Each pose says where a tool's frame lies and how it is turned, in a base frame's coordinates. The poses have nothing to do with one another.
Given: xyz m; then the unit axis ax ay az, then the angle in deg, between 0 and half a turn.
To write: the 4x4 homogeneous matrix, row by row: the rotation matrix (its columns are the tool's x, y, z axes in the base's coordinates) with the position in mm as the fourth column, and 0 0 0 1 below. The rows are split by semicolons. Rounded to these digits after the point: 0 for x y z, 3 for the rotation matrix.
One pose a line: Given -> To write
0.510 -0.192 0.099 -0.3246 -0.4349 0.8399 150.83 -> -0.676 -0.145 -0.723 510; 0.674 -0.519 -0.526 -192; -0.299 -0.842 0.448 99; 0 0 0 1
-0.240 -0.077 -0.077 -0.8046 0.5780 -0.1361 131.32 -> 0.415 -0.670 0.616 -240; -0.874 -0.106 0.474 -77; -0.252 -0.735 -0.630 -77; 0 0 0 1
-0.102 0.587 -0.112 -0.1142 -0.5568 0.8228 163.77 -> -0.935 -0.105 -0.340 -102; 0.355 -0.352 -0.866 587; -0.029 -0.930 0.367 -112; 0 0 0 1
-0.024 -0.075 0.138 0.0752 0.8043 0.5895 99.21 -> -0.153 -0.512 0.845 -24; 0.652 0.590 0.476 -75; -0.742 0.624 0.243 138; 0 0 0 1
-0.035 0.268 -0.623 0.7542 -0.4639 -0.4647 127.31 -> 0.307 -0.192 -0.932 -35; -0.932 -0.260 -0.254 268; -0.194 0.946 -0.259 -623; 0 0 0 1
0.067 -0.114 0.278 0.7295 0.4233 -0.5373 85.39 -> 0.570 0.820 0.061 67; -0.252 0.245 -0.936 -114; -0.782 0.518 0.346 278; 0 0 0 1
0.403 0.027 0.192 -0.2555 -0.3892 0.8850 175.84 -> -0.867 0.134 -0.480 403; 0.263 -0.695 -0.669 27; -0.423 -0.707 0.567 192; 0 0 0 1
